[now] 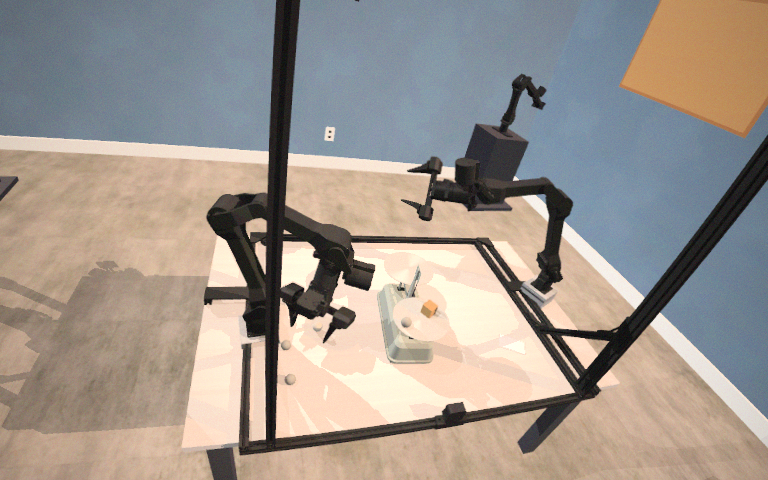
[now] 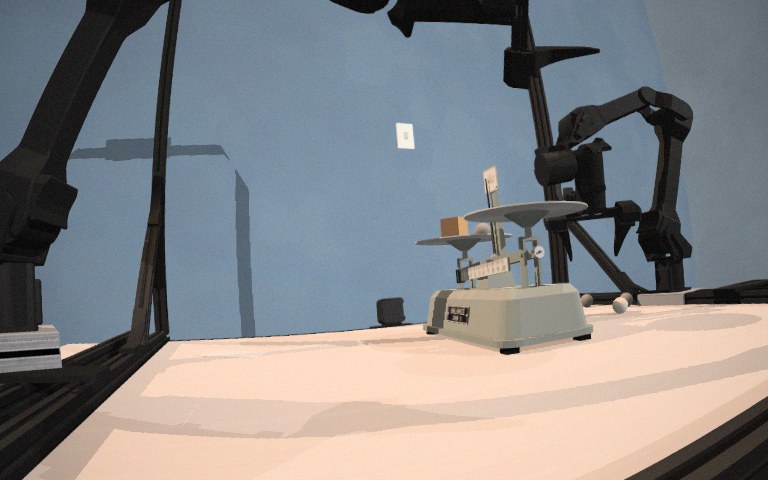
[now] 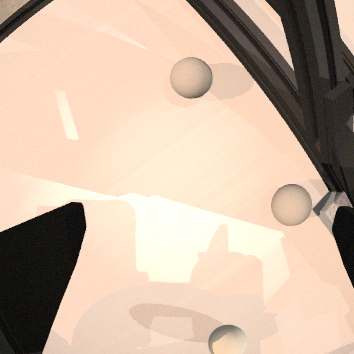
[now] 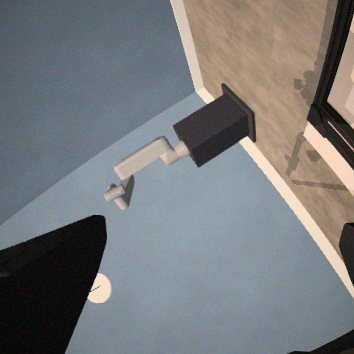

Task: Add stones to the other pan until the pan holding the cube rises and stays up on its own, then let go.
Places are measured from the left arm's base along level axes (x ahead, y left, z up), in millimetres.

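Pixels of known places: left gripper, fingertip midpoint: (image 1: 307, 334) (image 2: 593, 258) (image 3: 215, 218); right gripper, fingertip midpoint: (image 1: 404, 185) (image 2: 602, 7) (image 4: 230, 233); left arm's base, origin of the base link: (image 1: 258, 326) (image 2: 670, 291); right arm's base, origin of the base link: (image 1: 541, 286) (image 2: 3, 330).
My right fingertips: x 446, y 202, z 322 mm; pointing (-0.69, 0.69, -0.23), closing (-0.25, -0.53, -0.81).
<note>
Ahead of a thing's pixels: the offset from my right fingertips to its middle. "*": to the spot under its first point.
The orange cube {27 mm back, 339 mm right, 184 mm down} (image 1: 429, 308) (image 2: 453, 226) and a grey stone {107 mm back, 369 mm right, 185 mm down} (image 1: 406, 322) (image 2: 482, 228) rest on one pan {53 mm back, 352 mm right, 200 mm down} (image 1: 416, 333) (image 2: 438, 241) of the balance, which hangs lower. The other pan {* 53 mm ahead, 177 mm right, 189 mm down} (image 2: 481, 213) is higher and bears no visible stone. Three loose stones lie on the table: a pale one {287 mm back, 223 mm right, 329 mm down} (image 1: 317, 327) (image 2: 620, 305) (image 3: 227, 341), one near the left arm's base (image 1: 286, 344) (image 3: 291, 204), and one farther forward {390 mm back, 376 mm right, 329 mm down} (image 1: 290, 379) (image 3: 191, 77). My left gripper (image 1: 309, 332) (image 2: 593, 256) (image 3: 215, 218) is open and empty, above the table near the pale stone. My right gripper (image 1: 405, 185) (image 4: 230, 233) is open, high up.
The balance's base (image 1: 410, 354) (image 2: 538, 316) stands in the middle of the table. A black frame bar (image 1: 351, 435) edges the table, and a black upright (image 1: 281, 141) rises in front of the left arm. A small black block {* 46 mm back, 577 mm right, 292 mm down} (image 1: 453, 413) (image 2: 390, 311) sits on the bar.
</note>
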